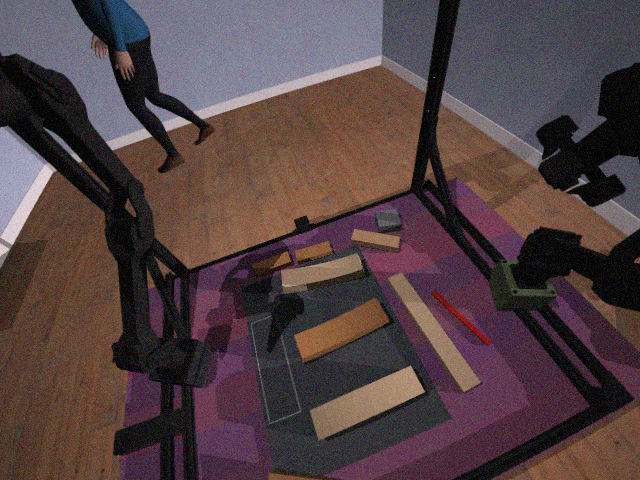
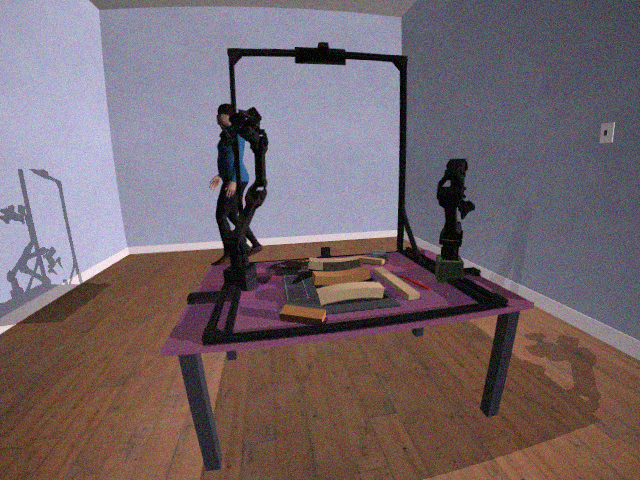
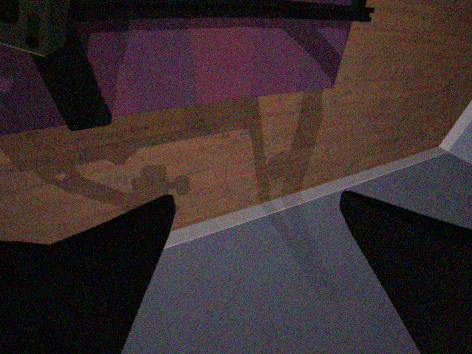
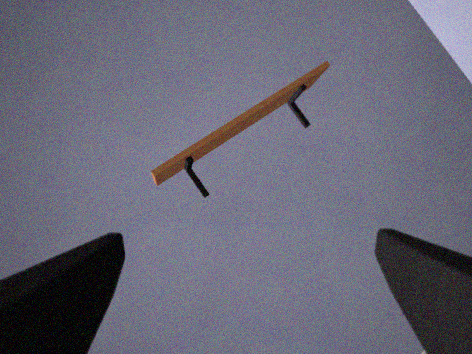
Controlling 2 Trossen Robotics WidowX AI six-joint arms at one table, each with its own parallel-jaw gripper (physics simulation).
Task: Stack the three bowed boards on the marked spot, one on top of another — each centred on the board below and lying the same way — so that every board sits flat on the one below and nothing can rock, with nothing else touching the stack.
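Three bowed boards lie apart on the dark mat: a pale one at the back, an orange one in the middle, and a pale one in front. The front board looks raised in its middle; the bow direction of the others is hard to tell. The marked spot, a white outline, is bare, left of the boards. My left gripper is open and empty, high at the right. My right gripper is open and empty, high at the left.
A long straight board and a red stick lie right of the mat. Small blocks and a grey block lie behind. An orange block lies near the front. Black frame posts stand around.
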